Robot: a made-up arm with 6 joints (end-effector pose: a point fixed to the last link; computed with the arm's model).
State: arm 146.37 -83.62 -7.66 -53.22 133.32 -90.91
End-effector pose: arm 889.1 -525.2 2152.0 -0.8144 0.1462 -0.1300 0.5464
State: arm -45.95 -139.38 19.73 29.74 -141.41 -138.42
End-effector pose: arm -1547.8 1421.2 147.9 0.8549 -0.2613 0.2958 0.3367
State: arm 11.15 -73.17 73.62 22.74 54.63 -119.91
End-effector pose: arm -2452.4 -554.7 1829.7 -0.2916 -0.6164 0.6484 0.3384
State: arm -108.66 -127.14 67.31 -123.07 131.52 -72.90
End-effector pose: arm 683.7 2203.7 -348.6 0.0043 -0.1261 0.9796 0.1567
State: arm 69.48 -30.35 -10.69 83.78 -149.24 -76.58
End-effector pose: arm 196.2 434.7 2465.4 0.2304 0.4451 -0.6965 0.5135
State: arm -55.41 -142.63 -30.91 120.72 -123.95 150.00
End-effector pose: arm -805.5 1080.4 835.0 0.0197 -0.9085 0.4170 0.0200
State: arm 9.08 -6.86 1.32 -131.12 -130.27 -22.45
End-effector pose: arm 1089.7 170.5 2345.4 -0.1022 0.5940 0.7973 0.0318
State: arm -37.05 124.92 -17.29 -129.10 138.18 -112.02
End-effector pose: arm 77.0 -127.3 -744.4 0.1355 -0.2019 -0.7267 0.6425
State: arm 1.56 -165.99 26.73 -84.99 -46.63 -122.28
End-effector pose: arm -1659.8 -102.8 -839.1 -0.3334 0.3047 0.7535 0.4777
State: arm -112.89 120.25 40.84 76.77 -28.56 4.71
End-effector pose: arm -660.3 -1434.5 -1241.9 0.0829 0.9661 -0.2202 0.1059
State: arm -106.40 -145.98 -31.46 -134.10 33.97 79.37
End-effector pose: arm 295.7 1182.4 857.8 0.0395 -0.5900 -0.4558 0.6653
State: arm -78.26 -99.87 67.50 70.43 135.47 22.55
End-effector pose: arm -566.2 2547.9 748.3 0.6060 0.4023 -0.2754 0.6286
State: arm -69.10 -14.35 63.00 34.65 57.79 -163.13
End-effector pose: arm -117.7 84.9 3457.5 0.0342 0.0118 0.3687 0.9288
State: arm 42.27 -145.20 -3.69 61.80 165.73 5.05
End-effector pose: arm -1332.3 -1244.8 371.4 0.0937 0.8176 0.1244 0.5544
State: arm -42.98 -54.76 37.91 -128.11 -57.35 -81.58
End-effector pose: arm -877.2 772.5 2935.8 0.2577 0.5231 0.6951 0.4205
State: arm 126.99 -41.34 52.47 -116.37 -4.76 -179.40
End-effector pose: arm 558.2 -755.4 3187.5 0.3870 -0.2779 0.3247 0.8170
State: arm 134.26 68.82 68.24 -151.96 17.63 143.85
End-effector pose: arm -1913.1 1906.2 1235.3 -0.4211 0.2528 0.6675 0.5596
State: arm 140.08 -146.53 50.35 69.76 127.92 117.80
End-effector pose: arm 1466.1 -1270.2 -849.0 -0.2262 -0.4366 0.8273 0.2716
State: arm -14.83 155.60 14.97 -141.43 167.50 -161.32
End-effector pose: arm -404.0 85.9 -1268.3 0.2466 -0.0620 -0.2351 0.9381
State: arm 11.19 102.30 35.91 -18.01 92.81 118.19
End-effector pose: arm 1927.9 264.8 -691.4 -0.6423 -0.0349 -0.6008 0.4746
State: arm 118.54 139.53 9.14 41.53 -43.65 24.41
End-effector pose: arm -23.7 100.0 -1326.1 0.9203 0.1197 0.0350 0.3707
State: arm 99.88 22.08 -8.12 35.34 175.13 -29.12
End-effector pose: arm -257.4 1627.7 1477.5 0.5383 -0.3073 0.7833 0.0478
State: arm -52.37 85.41 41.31 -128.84 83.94 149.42
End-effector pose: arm 1356.6 -1884.5 -65.3 -0.0893 -0.8351 0.5252 0.1373
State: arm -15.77 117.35 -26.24 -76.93 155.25 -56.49
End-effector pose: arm 186.3 -143.1 -576.2 0.0570 0.1032 -0.5684 0.8142
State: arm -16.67 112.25 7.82 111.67 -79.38 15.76
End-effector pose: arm 969.4 -352.5 -1038.8 0.8794 -0.4050 -0.0099 0.2501
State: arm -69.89 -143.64 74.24 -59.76 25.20 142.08
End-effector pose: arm -763.8 1710.3 -1175.7 -0.2211 0.9271 0.2195 0.2083
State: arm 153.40 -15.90 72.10 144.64 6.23 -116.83
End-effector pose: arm 242.5 -200.6 3487.3 0.3680 -0.0827 0.7580 0.5322
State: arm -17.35 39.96 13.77 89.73 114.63 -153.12
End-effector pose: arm 1984.3 -628.3 1357.3 0.1710 0.6849 0.6126 0.3556
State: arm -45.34 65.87 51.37 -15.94 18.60 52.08
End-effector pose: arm 1759.1 -1946.7 1055.5 -0.1419 0.3376 -0.6598 0.6561
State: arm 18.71 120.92 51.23 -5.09 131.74 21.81
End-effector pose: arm 1638.6 466.4 -1121.4 0.0341 -0.1889 -0.2075 0.9592
